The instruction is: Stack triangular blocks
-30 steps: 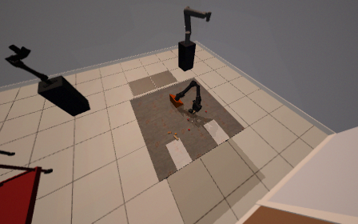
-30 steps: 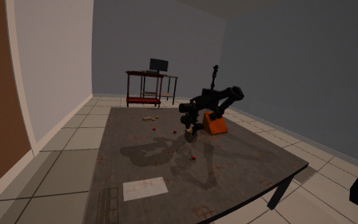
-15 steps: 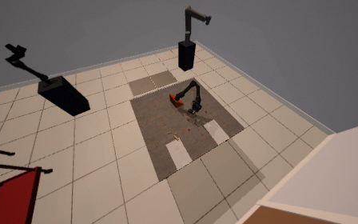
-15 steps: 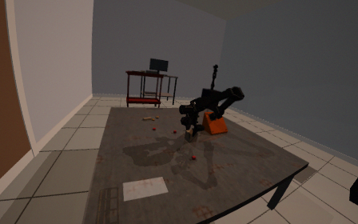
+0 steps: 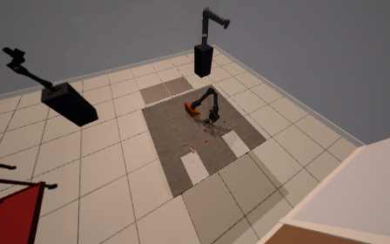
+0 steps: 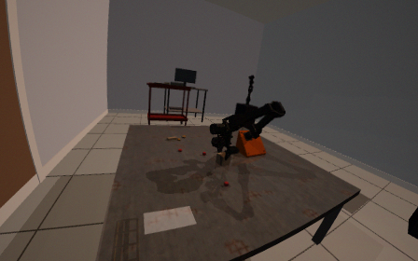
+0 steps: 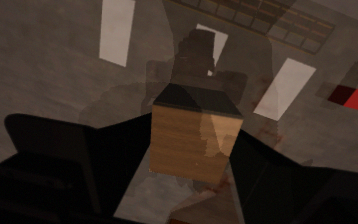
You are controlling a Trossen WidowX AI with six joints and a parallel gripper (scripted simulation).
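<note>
Now: the light wooden triangular block 10 mm ahead of my gripper tip and 10 mm above it. The rest, counted from my gripper tip: small tan wooden piece (180 mm ahead, 430 mm to the right, 30 mm below); then small orange piece (130 mm ahead, 410 mm to the right, 30 mm below).
</note>
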